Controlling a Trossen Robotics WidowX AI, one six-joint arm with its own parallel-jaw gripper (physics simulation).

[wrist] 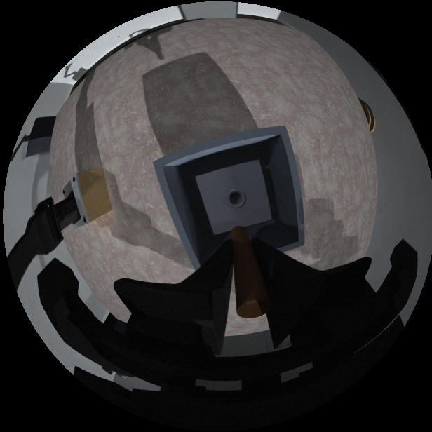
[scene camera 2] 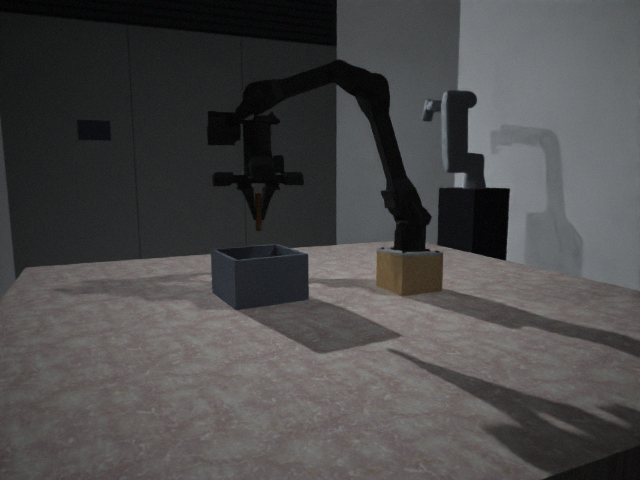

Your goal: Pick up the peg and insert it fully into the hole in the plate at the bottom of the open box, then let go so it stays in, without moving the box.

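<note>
An orange-brown round peg stands upright between the fingertips of my gripper, which is shut on it. The peg's lower end is above the rim of the open blue-grey box in the scene view. In the wrist view the peg's tip shows over the box's near wall area. A light square plate lies on the box's bottom. The plate's round hole shows near its middle with a raised ring. The box hides the plate in the scene view.
The arm's base stands on a tan block, to the right of the box in the scene view. The box walls rise around the plate. A second, grey arm stands on a black pedestal behind the table.
</note>
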